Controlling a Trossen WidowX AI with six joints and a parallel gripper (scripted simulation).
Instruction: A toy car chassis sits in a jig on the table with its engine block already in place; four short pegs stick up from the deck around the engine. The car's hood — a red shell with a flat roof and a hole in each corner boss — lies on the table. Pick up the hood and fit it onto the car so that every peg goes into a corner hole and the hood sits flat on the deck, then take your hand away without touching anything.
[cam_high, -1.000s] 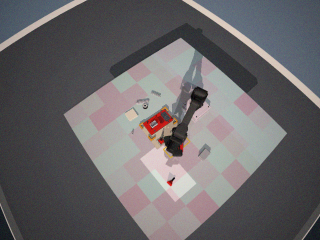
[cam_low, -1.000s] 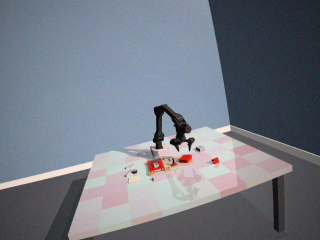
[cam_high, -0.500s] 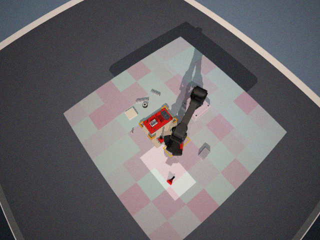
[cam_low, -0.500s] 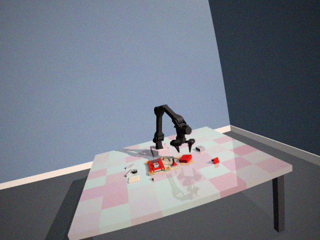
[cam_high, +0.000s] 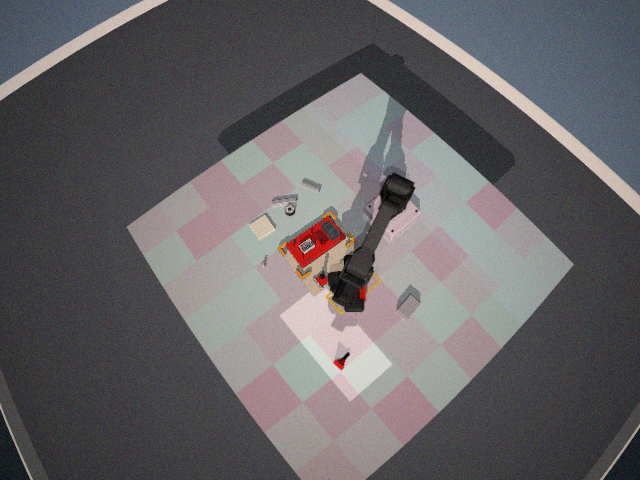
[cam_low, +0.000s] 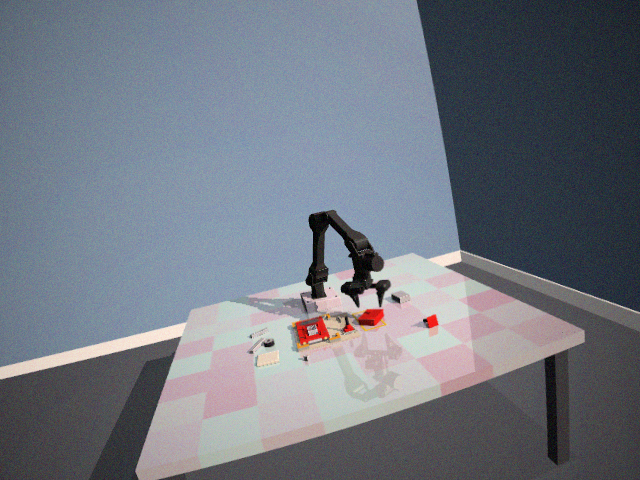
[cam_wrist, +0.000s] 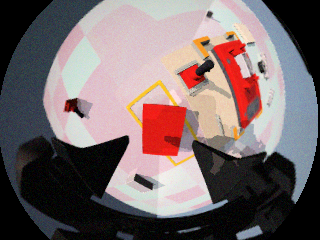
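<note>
The red hood lies 40 mm below my gripper tip. Also, from my gripper tip: white engine block 230 mm to the right, 30 mm below, 20 mm ahead; then cream plate 410 mm to the right, 110 mm ahead, 50 mm below.
</note>
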